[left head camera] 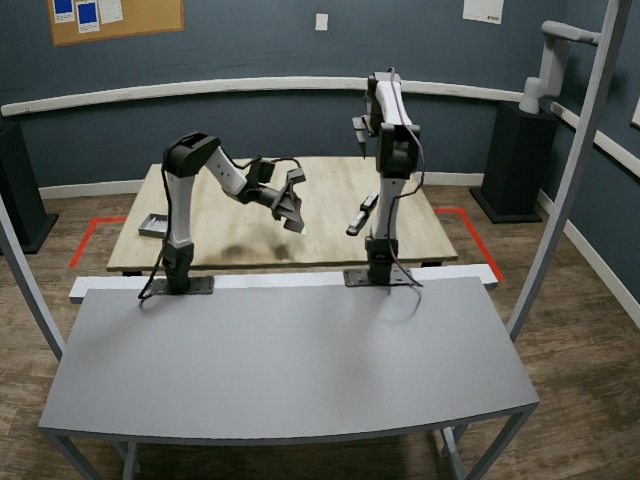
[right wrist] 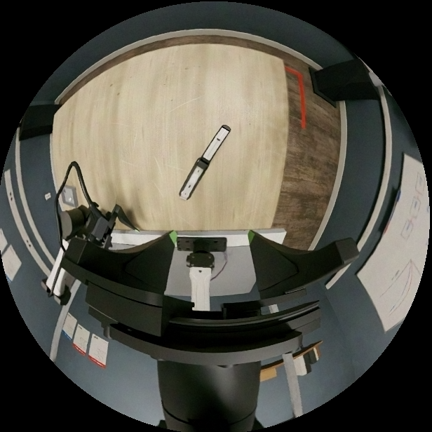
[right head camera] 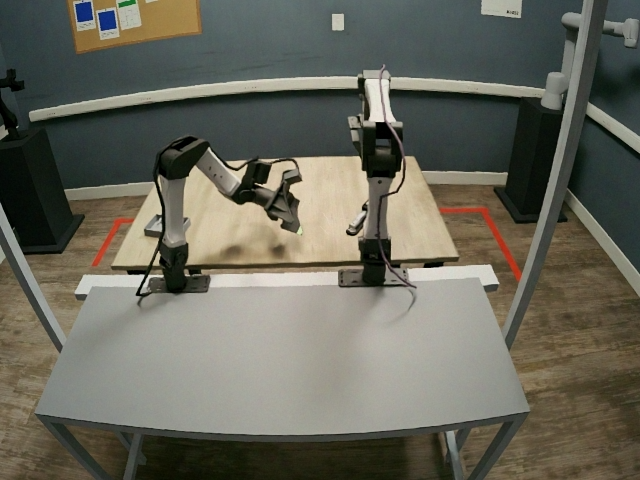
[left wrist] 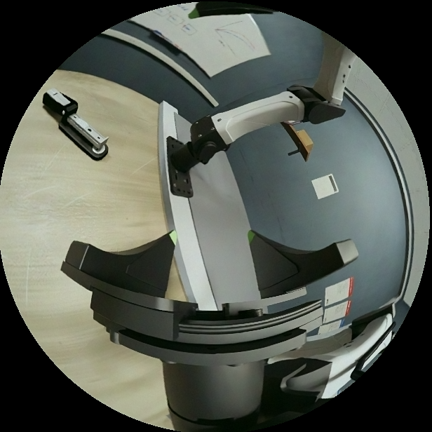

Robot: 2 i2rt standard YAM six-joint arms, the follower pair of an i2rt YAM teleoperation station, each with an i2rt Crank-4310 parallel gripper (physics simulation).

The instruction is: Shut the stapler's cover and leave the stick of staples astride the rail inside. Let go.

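Seen in the pictures: left gripper, fingertip midpoint: [left head camera: 303, 227] [right head camera: 297, 227]; left arm's base at its link origin: [left head camera: 180, 288] [right head camera: 178, 286]; right arm's base at its link origin: [left head camera: 378, 278] [right head camera: 373, 279].
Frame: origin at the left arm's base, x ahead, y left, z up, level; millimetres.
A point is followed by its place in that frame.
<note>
The stapler [left head camera: 359, 219] {x 251, y -551, z 41 mm} [right head camera: 356, 223] {x 230, y -538, z 40 mm} [left wrist: 86, 131] [right wrist: 194, 181] lies on the wooden table with its cover [left wrist: 59, 101] [right wrist: 217, 142] folded far back, in line with the base. The pale metal rail shows above the black base. I cannot make out a separate stick of staples on the rail. My left gripper [left head camera: 298, 225] {x 99, y -358, z 121 mm} [left wrist: 211, 231] is open and empty, above the table to the left of the stapler in the head views. My right gripper [right wrist: 211, 232] is open and empty, high up, with the whole stapler below it in the right wrist view.
A small grey tray [left head camera: 150, 232] {x 236, y 131, z 33 mm} [right head camera: 151, 230] {x 241, y 144, z 39 mm} [right wrist: 74, 202] stands at the left of the wooden table [left head camera: 320, 180] {x 565, y -463, z 15 mm}; its contents are too small to identify. The right arm's upright link partly hides the stapler in the right head view. The grey desk [left head camera: 289, 361] {x -277, y -293, z 7 mm} is in front of the arm bases.
</note>
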